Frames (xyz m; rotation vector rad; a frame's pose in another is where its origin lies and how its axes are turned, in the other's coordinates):
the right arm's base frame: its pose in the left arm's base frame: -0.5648 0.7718 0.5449 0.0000 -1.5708 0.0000
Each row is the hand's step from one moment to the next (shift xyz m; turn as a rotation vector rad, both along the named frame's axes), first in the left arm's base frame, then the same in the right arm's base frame.
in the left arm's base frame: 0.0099 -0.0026 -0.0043 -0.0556 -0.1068 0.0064
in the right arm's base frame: -0.0043 -0.0026 -0.0099 0.0064 -0.1068 0.0556
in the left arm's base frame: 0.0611 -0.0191 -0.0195 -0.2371 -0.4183 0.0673
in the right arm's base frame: -0.0195 -0.0191 -0.0611 0.0673 -0.4183 0.2371
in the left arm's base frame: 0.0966 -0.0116 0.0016 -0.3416 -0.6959 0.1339
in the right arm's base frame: 0.0016 -0.0116 -0.0966 0.1339 -0.6959 0.3416
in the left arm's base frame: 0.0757 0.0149 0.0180 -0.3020 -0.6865 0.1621
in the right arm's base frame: 0.0180 0.0149 -0.0757 0.1621 -0.6865 0.3020
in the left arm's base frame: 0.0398 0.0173 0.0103 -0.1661 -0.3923 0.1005
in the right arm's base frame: 0.0103 0.0173 -0.0398 0.1005 -0.3923 0.1661
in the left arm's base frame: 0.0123 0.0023 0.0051 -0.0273 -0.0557 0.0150
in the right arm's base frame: 0.0051 0.0023 -0.0123 0.0150 -0.0557 0.0273
